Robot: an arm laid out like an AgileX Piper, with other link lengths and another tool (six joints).
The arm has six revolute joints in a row. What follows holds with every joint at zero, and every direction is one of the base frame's. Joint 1 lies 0.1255 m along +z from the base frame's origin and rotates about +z. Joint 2 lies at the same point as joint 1 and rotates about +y. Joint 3 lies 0.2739 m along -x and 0.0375 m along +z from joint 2 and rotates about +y. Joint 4 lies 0.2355 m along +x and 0.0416 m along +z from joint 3 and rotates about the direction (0.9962, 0, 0.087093). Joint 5 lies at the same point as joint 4 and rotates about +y. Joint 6 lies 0.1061 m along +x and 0.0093 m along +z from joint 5 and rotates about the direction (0.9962, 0, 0.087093). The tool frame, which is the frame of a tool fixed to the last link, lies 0.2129 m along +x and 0.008 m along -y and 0.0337 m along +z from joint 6; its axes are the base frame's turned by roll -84.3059, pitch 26.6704 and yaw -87.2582 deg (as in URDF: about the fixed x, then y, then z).
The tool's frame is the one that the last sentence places.
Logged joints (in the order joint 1, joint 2, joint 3, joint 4, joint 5, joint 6), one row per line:
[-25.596 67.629 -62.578 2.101 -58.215 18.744]
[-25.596 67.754 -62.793 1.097 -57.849 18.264]
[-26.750 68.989 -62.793 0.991 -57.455 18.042]
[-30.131 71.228 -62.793 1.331 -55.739 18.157]
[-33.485 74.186 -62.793 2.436 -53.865 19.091]
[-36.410 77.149 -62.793 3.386 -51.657 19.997]
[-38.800 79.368 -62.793 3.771 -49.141 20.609]
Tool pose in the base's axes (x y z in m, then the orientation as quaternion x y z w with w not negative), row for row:
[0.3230 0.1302 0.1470 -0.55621 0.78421 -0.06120 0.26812]
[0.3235 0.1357 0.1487 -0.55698 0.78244 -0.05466 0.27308]
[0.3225 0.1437 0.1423 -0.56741 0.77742 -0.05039 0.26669]
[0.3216 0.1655 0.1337 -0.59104 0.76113 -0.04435 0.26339]
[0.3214 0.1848 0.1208 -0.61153 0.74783 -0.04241 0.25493]
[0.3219 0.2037 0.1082 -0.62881 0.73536 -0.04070 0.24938]
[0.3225 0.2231 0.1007 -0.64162 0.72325 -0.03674 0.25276]
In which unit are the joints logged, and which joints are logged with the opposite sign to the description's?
The joints are logged in degrees. Opposite sign: joint 1, joint 4, joint 5.
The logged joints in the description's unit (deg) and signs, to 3 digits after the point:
[25.596 67.629 -62.578 -2.101 58.215 18.744]
[25.596 67.754 -62.793 -1.097 57.849 18.264]
[26.750 68.989 -62.793 -0.991 57.455 18.042]
[30.131 71.228 -62.793 -1.331 55.739 18.157]
[33.485 74.186 -62.793 -2.436 53.865 19.091]
[36.410 77.149 -62.793 -3.386 51.657 19.997]
[38.800 79.368 -62.793 -3.771 49.141 20.609]

